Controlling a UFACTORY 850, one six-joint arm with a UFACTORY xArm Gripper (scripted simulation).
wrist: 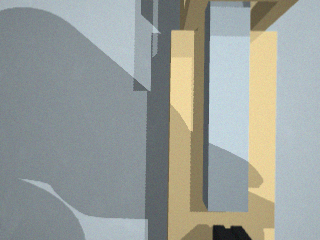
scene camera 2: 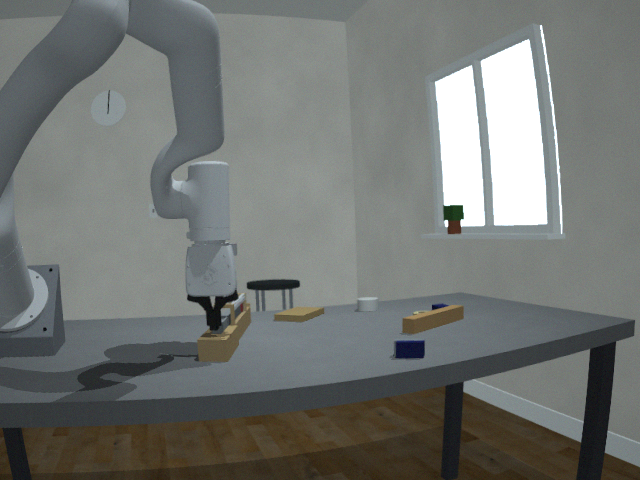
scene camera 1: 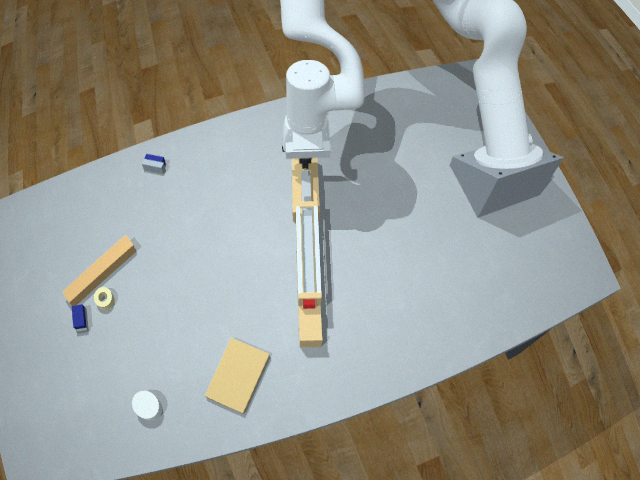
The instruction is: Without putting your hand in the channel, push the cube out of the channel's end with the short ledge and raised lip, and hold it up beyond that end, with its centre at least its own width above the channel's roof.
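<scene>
A wooden bar and a pale grey bar appear in the pictures, together with a flat wooden plate and the gripper.
</scene>
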